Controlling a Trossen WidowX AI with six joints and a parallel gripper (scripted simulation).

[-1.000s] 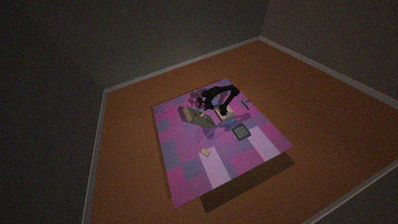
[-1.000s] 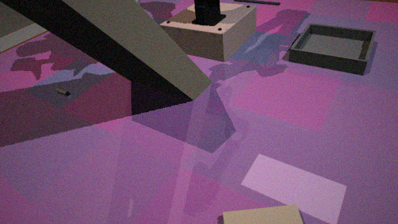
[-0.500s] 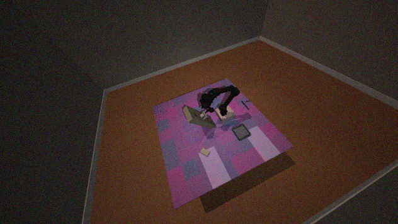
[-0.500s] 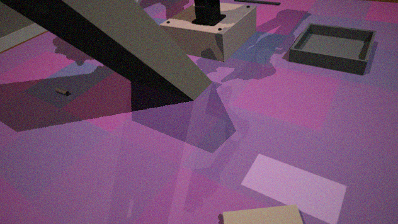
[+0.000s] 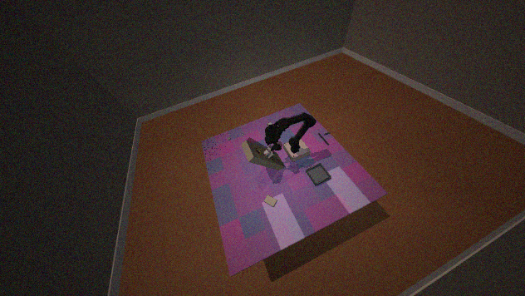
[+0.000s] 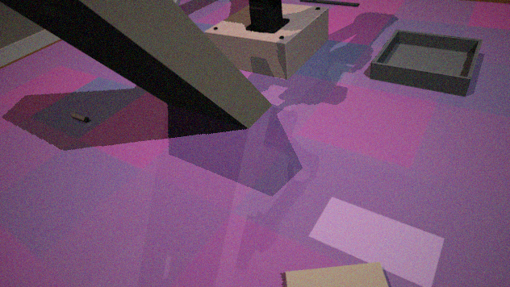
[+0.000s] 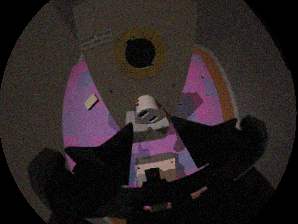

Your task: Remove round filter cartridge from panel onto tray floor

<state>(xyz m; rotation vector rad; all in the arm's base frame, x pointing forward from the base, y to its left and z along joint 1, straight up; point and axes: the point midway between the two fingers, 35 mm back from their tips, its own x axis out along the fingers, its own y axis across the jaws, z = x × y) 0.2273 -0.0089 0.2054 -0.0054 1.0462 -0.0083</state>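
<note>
Right now my gripper tip is 31 cm past the dark tray, 29 cm to the right of it and 24 cm above it. Also, from my gripper tip: small beige block 32 cm to the left, 24 cm below, 16 cm ahead.
</note>
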